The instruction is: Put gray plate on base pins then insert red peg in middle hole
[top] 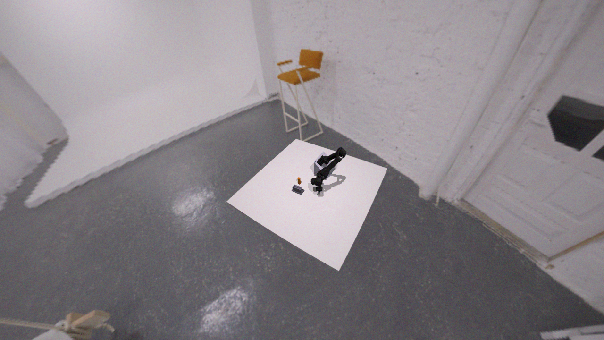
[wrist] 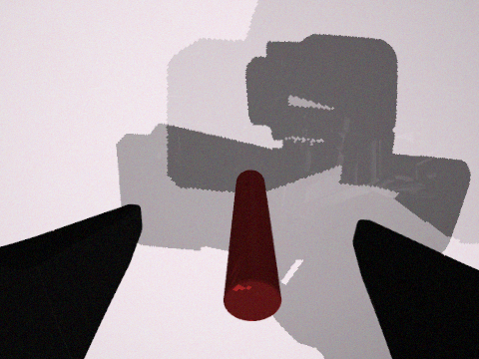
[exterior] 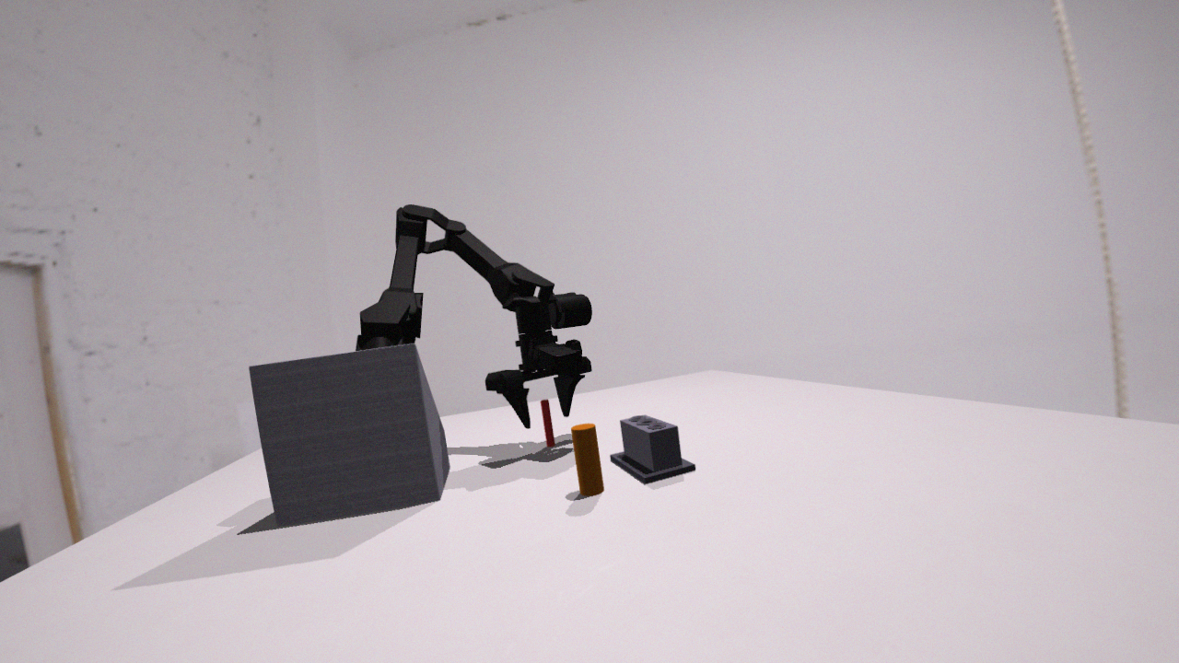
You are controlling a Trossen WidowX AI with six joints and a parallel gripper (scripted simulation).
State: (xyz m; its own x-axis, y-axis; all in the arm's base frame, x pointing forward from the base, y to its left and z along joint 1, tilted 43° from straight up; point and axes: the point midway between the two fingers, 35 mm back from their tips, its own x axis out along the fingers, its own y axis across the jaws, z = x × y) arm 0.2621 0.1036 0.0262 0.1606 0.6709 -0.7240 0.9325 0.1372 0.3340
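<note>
The red peg is right at my gripper tip. The rest, counted from my gripper tip: orange cylinder 250 mm to the right, 30 mm behind; dark flat base 210 mm to the right, 70 mm ahead, 30 mm below; gray plate 220 mm to the right, 70 mm ahead.
</note>
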